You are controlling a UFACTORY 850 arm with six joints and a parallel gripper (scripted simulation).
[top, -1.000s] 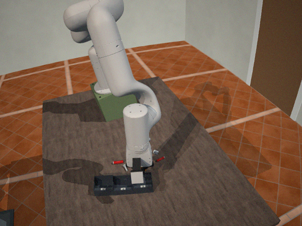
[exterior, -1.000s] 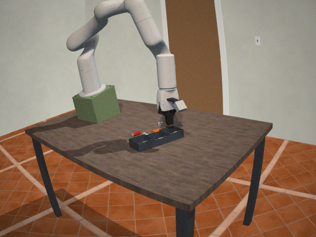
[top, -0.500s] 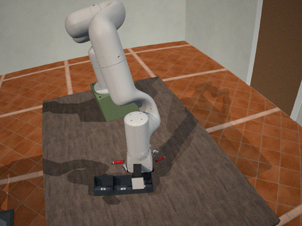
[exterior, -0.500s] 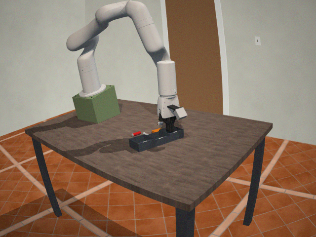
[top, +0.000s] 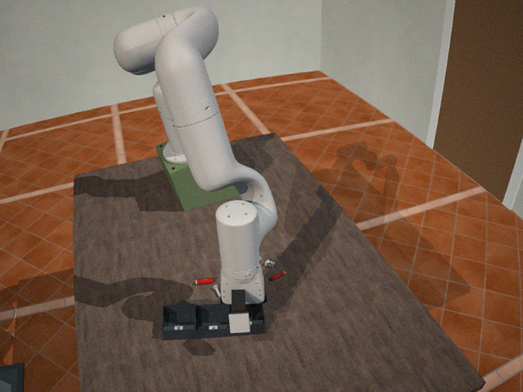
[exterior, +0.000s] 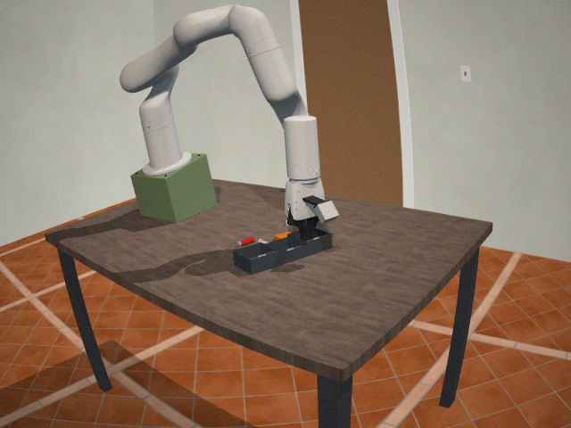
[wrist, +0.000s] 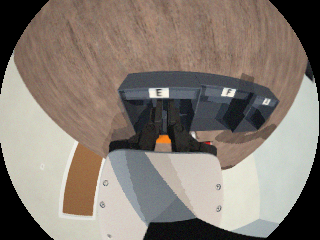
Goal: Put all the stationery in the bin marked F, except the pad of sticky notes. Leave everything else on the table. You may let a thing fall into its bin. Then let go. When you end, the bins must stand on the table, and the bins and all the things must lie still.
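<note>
The grey clip-like piece is 17 cm behind my hand, 13 cm to the left of it and 3 cm below it. From my hand the other things lie so: silver bolt 12 cm behind, 4 cm to the right, 3 cm below; orange sticky-note pad 10 cm behind, 3 cm to the left, 3 cm below; dark three-compartment bin 1 cm behind, 8 cm to the right, 2 cm below.
</note>
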